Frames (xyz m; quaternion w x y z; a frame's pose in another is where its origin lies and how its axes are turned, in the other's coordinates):
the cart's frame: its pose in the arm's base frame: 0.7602 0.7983 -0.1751 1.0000 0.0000 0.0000 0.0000
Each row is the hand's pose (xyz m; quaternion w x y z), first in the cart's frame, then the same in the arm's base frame.
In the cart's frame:
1: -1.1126 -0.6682 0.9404 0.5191 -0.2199 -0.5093 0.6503
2: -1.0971 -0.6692 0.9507 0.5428 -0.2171 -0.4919 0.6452
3: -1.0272 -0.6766 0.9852 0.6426 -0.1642 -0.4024 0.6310
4: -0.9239 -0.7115 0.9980 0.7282 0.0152 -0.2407 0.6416
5: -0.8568 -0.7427 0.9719 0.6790 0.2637 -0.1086 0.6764
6: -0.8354 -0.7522 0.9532 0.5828 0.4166 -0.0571 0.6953
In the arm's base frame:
1: -0.3524 0.1301 0.7653 0.5191 -0.2199 -0.5093 0.6503
2: -0.3369 0.1291 0.7756 0.5428 -0.2171 -0.4919 0.6452
3: -0.2670 0.1217 0.8101 0.6426 -0.1642 -0.4024 0.6310
4: -0.1637 0.0868 0.8229 0.7282 0.0152 -0.2407 0.6416
5: -0.0966 0.0556 0.7968 0.6790 0.2637 -0.1086 0.6764
6: -0.0752 0.0461 0.7781 0.5828 0.4166 -0.0571 0.6953

